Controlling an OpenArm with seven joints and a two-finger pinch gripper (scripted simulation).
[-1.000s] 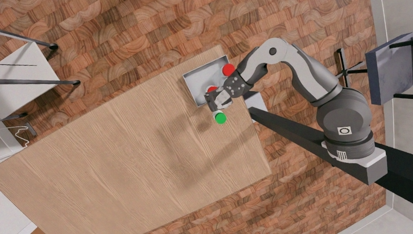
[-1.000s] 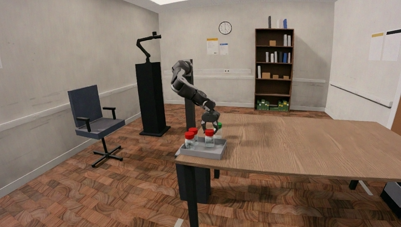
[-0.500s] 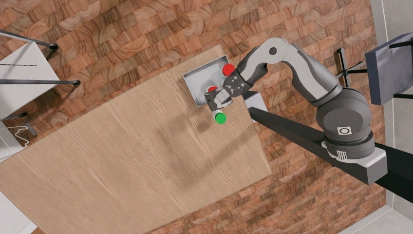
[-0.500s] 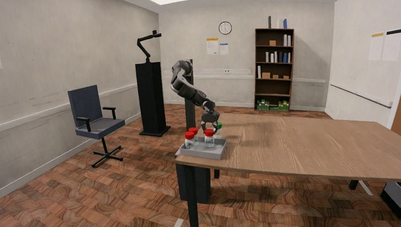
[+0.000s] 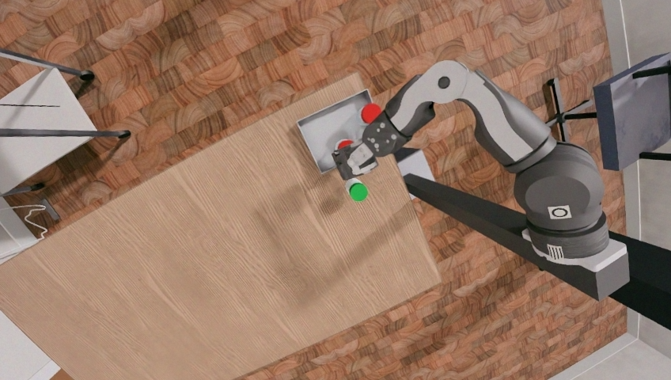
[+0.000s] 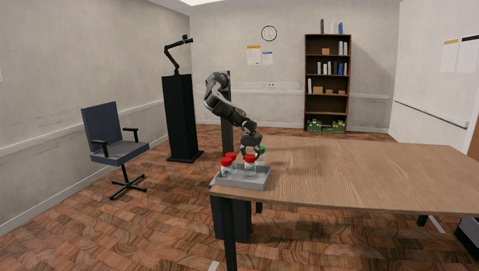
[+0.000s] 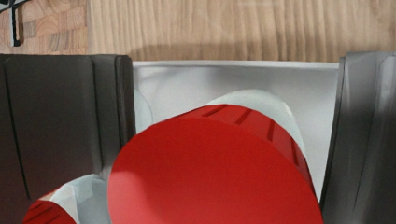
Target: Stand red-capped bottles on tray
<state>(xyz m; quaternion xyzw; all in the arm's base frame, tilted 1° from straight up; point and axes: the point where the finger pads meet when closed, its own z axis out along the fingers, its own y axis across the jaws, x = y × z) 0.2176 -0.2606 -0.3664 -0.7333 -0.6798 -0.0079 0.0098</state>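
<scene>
Right now the grey tray is 80 mm below my hand, 60 mm to the right of it and 20 mm behind it. From my hand the other things lie so: green-capped bottle (120 mm to the left, 50 mm below, 30 mm ahead).
</scene>
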